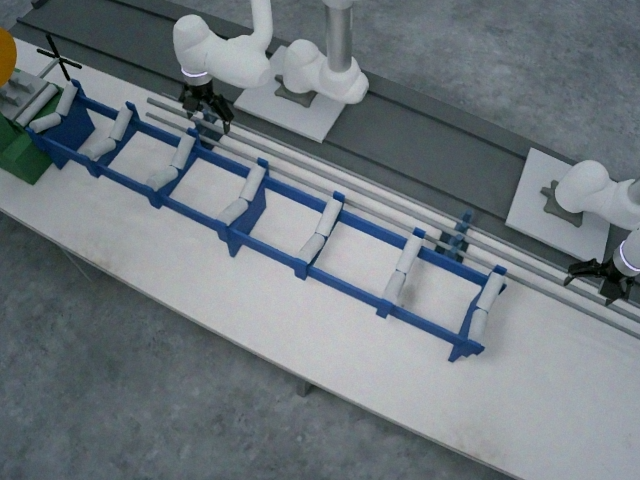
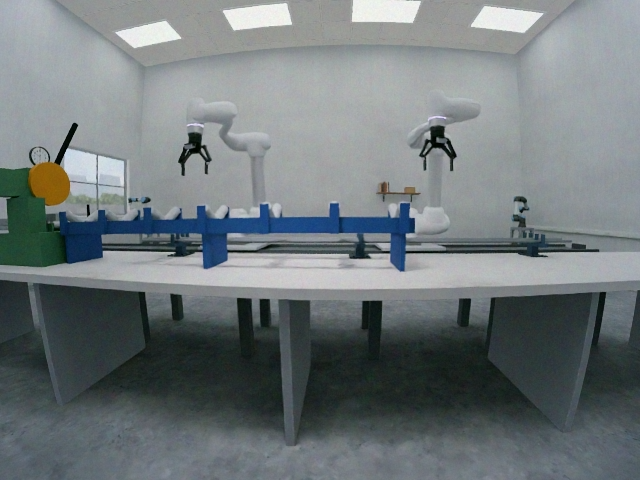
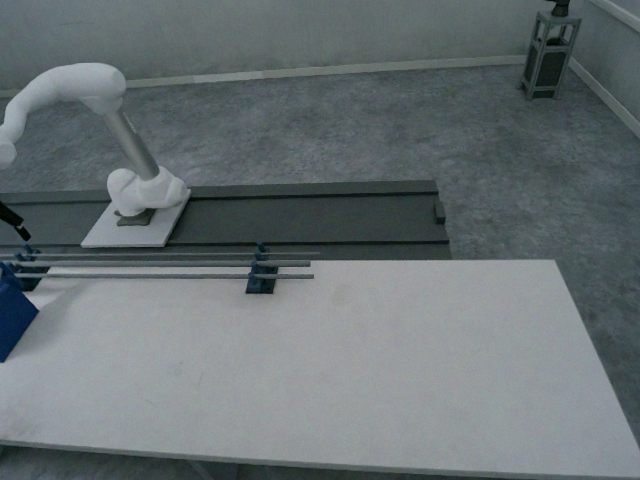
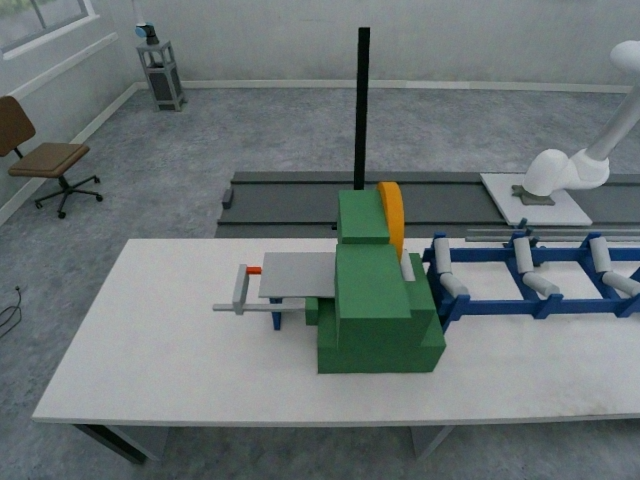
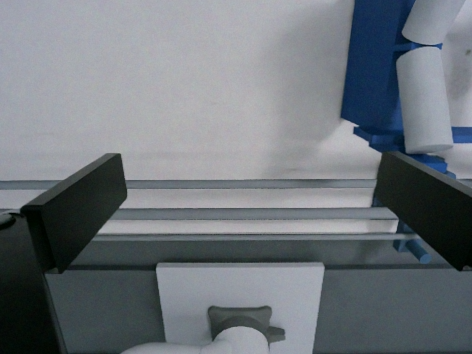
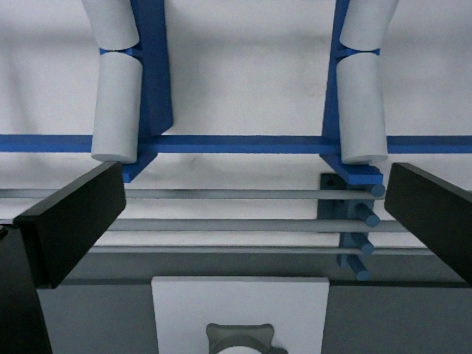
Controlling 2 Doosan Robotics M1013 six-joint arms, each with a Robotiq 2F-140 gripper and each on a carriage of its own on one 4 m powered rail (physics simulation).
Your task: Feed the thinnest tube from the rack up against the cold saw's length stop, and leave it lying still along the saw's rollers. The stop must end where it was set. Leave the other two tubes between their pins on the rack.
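Note:
The thinnest tube (image 3: pixel 289 253) (image 5: pixel 250 237) (image 6: pixel 225 249) lies on the rack (image 3: pixel 260 290) (image 6: pixel 327 209), on the side nearest the arms' rail. The thickest tube (image 3: pixel 289 263) (image 5: pixel 250 214) (image 6: pixel 240 225) lies in the middle, the third tube (image 3: pixel 289 276) (image 5: pixel 250 184) (image 6: pixel 240 194) nearest the rollers. My left gripper (image 1: pixel 588 292) (image 2: pixel 438 168) and right gripper (image 1: pixel 206 121) (image 2: pixel 194 172) are open and empty, high above the tubes. The length stop (image 4: pixel 240 289) with its red pad stands at the far side of the cold saw (image 4: pixel 377 281). The saw's rollers (image 4: pixel 443 255) (image 1: pixel 328 217) bear no tube.
The blue roller frame (image 1: pixel 206 224) (image 2: pixel 299 225) runs between the saw and the bench's middle, in front of the rack, with upright ends beside the rollers. The saw's black lever (image 4: pixel 361 103) rises high. The arms' carriages stand on the rail (image 3: pixel 310 217) behind the bench.

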